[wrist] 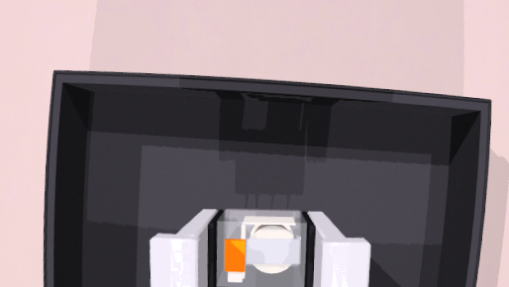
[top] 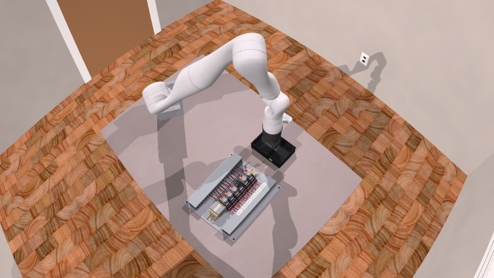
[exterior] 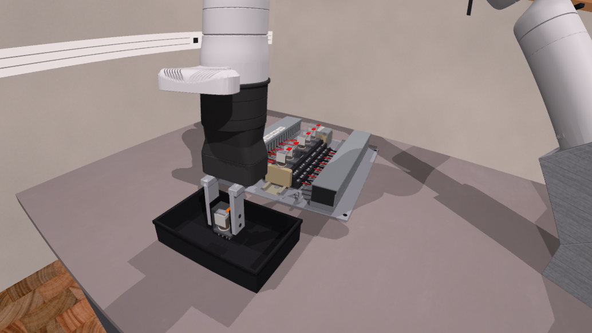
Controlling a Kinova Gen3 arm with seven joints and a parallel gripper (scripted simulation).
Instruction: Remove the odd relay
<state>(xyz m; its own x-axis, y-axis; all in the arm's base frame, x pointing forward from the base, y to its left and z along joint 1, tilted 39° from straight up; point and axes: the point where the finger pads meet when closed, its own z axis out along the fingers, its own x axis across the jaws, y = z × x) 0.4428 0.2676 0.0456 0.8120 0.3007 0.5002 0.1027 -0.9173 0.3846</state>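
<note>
Now: the tray 30 mm below my hand.
</note>
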